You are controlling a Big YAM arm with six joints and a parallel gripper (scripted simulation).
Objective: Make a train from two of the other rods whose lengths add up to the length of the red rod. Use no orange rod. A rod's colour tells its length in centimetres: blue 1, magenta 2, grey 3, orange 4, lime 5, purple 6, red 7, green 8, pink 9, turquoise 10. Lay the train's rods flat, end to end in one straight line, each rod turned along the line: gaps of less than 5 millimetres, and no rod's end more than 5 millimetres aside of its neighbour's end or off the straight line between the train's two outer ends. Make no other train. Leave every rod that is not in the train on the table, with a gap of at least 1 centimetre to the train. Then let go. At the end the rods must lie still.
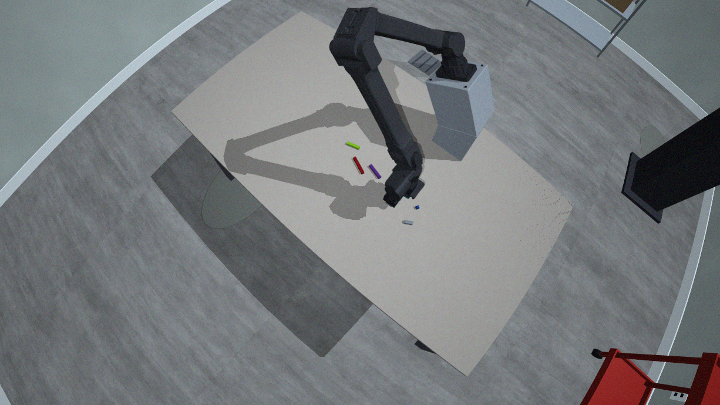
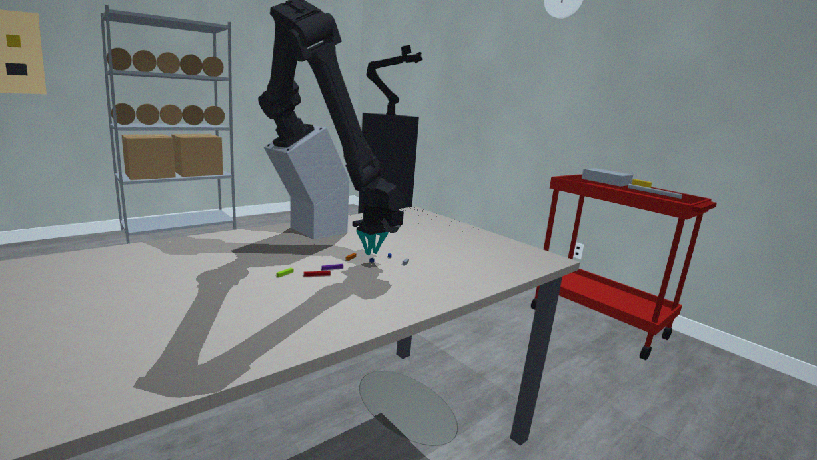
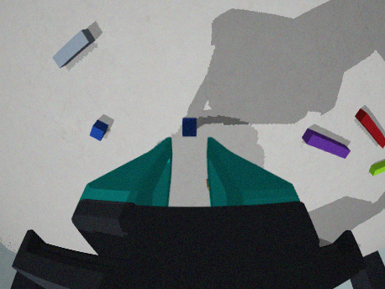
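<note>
Right now the red rod is 190 mm to the right of my hand and 30 mm below it. Also, from my hand: grey rod: 70 mm ahead, 70 mm to the left, 30 mm below; orange rod: 50 mm behind, 30 mm to the right, 30 mm below; purple rod: 20 mm behind, 130 mm to the right, 30 mm below.
</note>
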